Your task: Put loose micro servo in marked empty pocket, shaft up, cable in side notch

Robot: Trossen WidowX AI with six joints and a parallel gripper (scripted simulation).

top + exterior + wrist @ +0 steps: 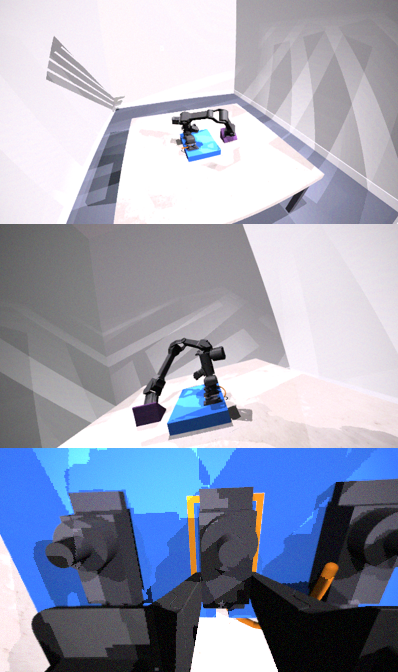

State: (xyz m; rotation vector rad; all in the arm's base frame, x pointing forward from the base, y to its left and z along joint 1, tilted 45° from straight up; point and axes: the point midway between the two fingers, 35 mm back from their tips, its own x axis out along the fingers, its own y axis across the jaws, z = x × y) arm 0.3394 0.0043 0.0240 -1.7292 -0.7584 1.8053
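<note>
Now: gripper tip 120 mm past the blue deck and 30 mm above it.
</note>
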